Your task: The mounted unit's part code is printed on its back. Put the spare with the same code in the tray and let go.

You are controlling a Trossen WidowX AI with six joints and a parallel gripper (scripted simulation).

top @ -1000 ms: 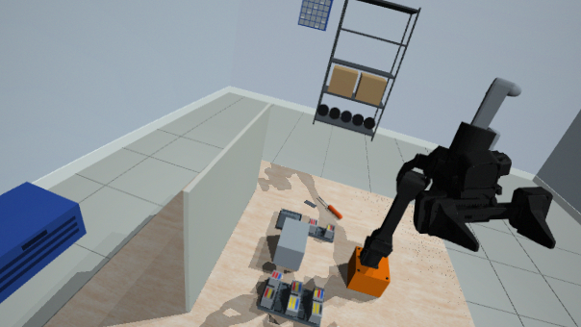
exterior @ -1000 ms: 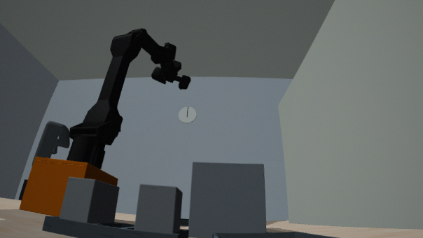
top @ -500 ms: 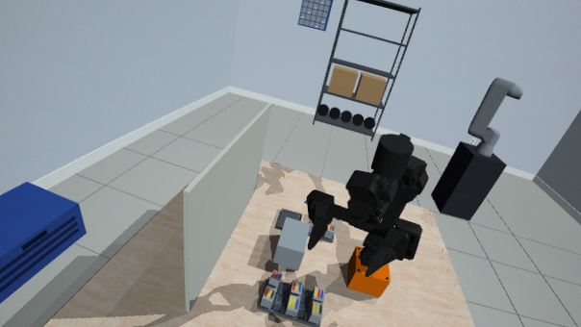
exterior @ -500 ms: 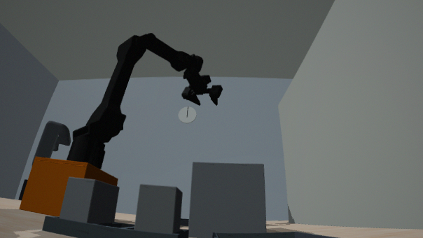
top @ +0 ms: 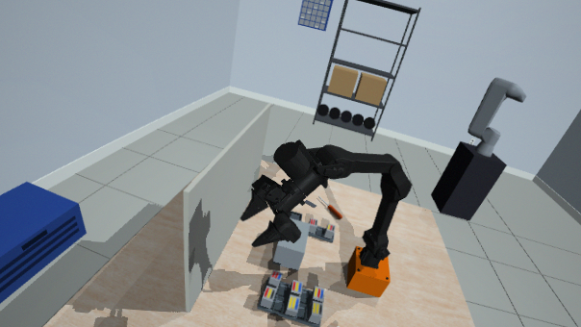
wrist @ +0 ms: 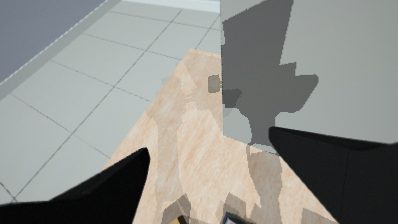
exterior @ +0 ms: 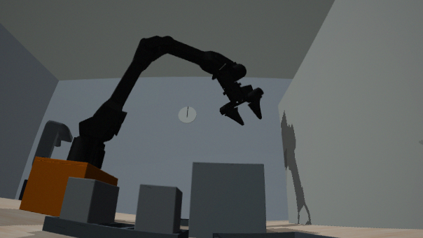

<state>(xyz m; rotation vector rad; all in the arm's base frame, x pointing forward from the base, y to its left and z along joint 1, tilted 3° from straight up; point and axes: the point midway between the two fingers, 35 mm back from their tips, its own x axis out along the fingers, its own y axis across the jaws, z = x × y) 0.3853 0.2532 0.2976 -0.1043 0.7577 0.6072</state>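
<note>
The grey spare block is 24 cm behind my gripper tip, 6 cm to the right of it and 31 cm below it. The rest, counted from my gripper tip: tall partition: 13 cm ahead, 31 cm to the right, 13 cm below; tan box: 16 cm behind, 7 cm to the left, 33 cm below; grey mounted unit: 12 cm behind, 30 cm to the right, 30 cm below.
</note>
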